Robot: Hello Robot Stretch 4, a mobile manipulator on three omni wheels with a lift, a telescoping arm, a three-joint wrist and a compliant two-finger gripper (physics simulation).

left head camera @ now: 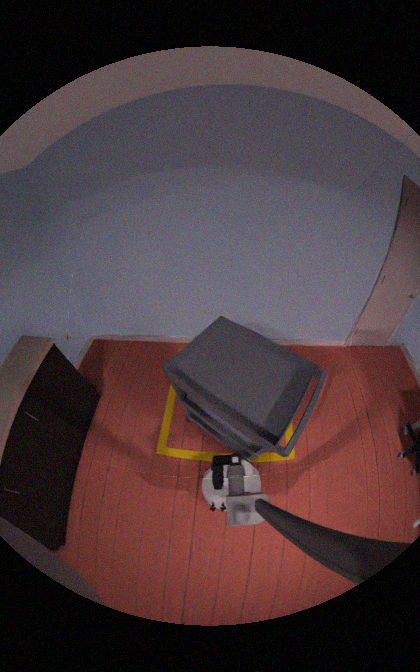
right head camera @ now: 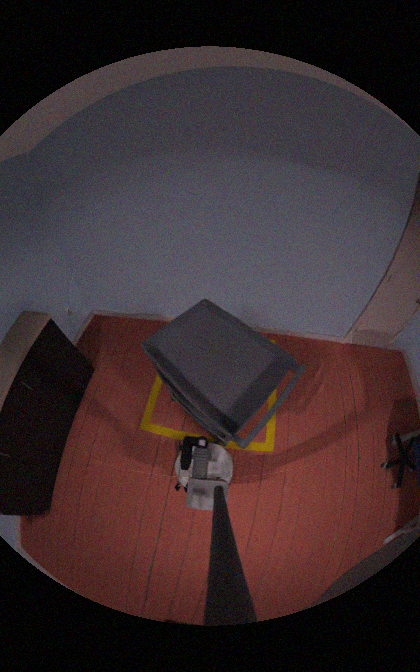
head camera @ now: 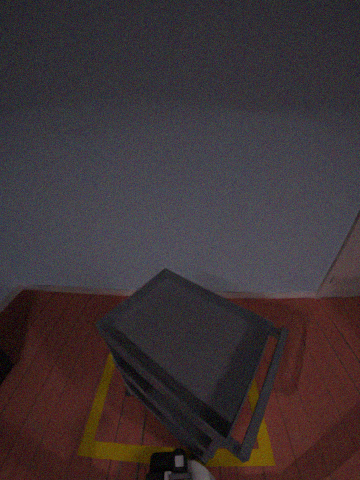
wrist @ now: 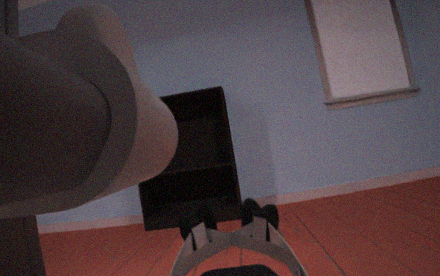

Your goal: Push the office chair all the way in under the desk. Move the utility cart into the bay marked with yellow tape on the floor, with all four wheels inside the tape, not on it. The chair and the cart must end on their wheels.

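Places are measured from the robot's base along level axes (x right, y ahead, z up), in millimetres.
Where they show: gripper, fingertip midpoint: (right head camera: 181,491) (wrist: 228,216).
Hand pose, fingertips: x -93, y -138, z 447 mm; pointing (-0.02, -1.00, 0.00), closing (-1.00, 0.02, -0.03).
After its pixels a point has its place.
The grey utility cart (head camera: 185,340) @(y 514, x 49, z 766 mm) (left head camera: 240,375) (right head camera: 215,365) @(y 510, x 49, z 766 mm) stands upright, turned at an angle to the yellow tape bay (head camera: 125,452) @(y 257, x -315, z -27 mm) (left head camera: 185,454) (right head camera: 257,446) @(y 181, x 413, z -27 mm). Its left wheel shows inside the tape. Its near corner and handle reach over the near strip in the head views; the near wheel is hidden, so I cannot tell whether it touches tape. My gripper (left head camera: 218,507) (right head camera: 181,487) @(y -138, x -93, z 447 mm) (wrist: 228,216) @(y -138, x -93, z 447 mm) is folded back, pointing away from the cart, its fingers apart and empty. Part of the office chair (left head camera: 414,442) (right head camera: 401,460) @(y -313, x 2044, z 89 mm) shows at the right edge. I cannot make out the desk clearly.
A dark cabinet (left head camera: 50,450) (right head camera: 42,425) @(y -39, x -1353, z 384 mm) stands at the left. The wall is close behind the cart, with a door (left head camera: 387,295) (right head camera: 387,305) @(y 1251, x 1865, z 686 mm) at the right. My wrist is close to the cart's near corner. A dark shelf (wrist: 202,165) @(y -2082, x 32, z 431 mm) stands by another wall.
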